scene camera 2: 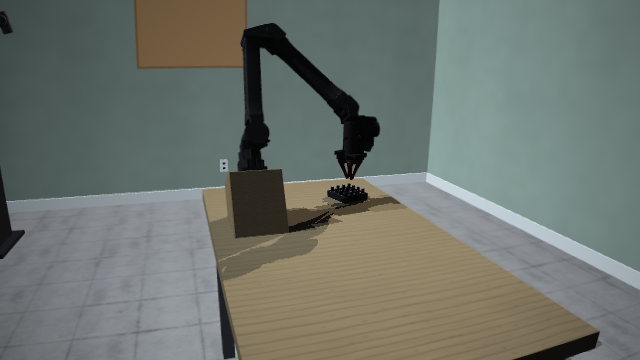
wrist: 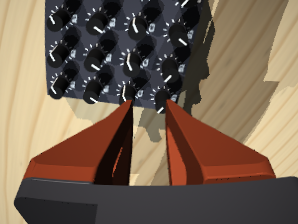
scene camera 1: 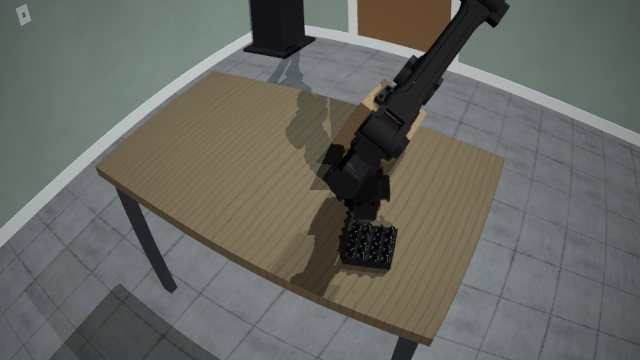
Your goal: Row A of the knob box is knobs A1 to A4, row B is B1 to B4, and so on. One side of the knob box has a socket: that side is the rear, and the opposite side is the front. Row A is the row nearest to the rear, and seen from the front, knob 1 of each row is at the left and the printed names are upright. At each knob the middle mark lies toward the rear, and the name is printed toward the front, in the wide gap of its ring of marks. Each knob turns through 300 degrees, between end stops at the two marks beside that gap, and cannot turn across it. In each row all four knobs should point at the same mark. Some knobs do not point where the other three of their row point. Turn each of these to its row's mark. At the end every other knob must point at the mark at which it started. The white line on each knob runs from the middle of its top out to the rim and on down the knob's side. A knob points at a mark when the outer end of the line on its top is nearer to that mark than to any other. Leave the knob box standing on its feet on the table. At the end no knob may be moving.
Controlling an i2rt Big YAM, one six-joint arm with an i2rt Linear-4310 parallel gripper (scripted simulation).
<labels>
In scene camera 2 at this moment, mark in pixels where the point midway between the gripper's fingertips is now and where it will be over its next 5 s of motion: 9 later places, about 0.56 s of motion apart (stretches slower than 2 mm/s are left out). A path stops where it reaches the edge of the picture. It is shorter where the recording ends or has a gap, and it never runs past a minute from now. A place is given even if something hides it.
My gripper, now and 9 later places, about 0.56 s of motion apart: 349, 179; 351, 178; 353, 177; 355, 177; 356, 177; 357, 179; 358, 184; 358, 187; 358, 188; 358, 189
</labels>
